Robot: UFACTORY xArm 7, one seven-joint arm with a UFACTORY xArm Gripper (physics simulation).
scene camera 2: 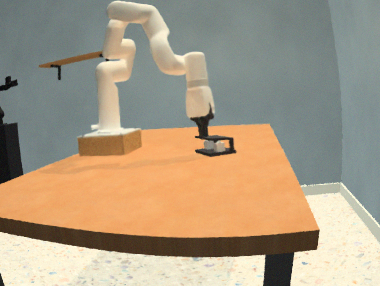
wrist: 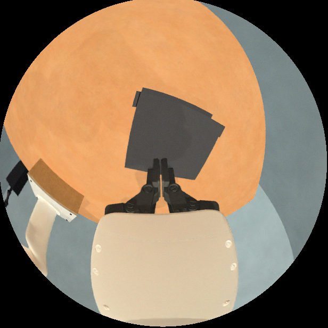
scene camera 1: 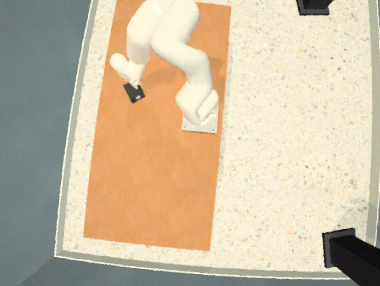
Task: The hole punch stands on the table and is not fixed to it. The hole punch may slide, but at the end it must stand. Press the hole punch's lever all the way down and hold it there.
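Seen in the pictures: gripper, fingertip midpoint: [scene camera 2: 203, 136] [scene camera 1: 137, 87]; arm's base, origin of the base link: [scene camera 2: 110, 132].
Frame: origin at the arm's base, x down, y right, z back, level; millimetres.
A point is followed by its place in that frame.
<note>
The hole punch [scene camera 1: 134, 94] @[x 25, y 186, z -416 mm] [scene camera 2: 231, 145] @[x 54, y 265, z -482 mm] stands upright on the orange table [scene camera 1: 150, 185] @[x 84, y -427, z -375 mm] [scene camera 2: 165, 195] @[x 83, y 731, z -275 mm] [wrist: 80, 75], with a black base, a post at one end and light blocks between base and lever. Its dark flat lever [scene camera 2: 220, 137] @[x 25, y 256, z -446 mm] [wrist: 165, 132] lies about level above the base in the second scene view. My gripper [scene camera 1: 136, 85] @[x 21, y 230, z -390 mm] [scene camera 2: 203, 135] @[x 21, y 230, z -390 mm] [wrist: 160, 166] is shut and empty, pointing down. Its fingertips meet the top of the lever near the free end, away from the post. The exact contact under the fingertips is hidden.
The arm's white base plate [scene camera 1: 200, 128] @[x 0, y -84, z -8 mm] sits on a wooden block [scene camera 2: 102, 145] @[x 41, y 119, z 12 mm] [wrist: 57, 187] on the table. The white arm bends over the table. Black stands are on the floor beside it. The table's edge runs close behind the punch.
</note>
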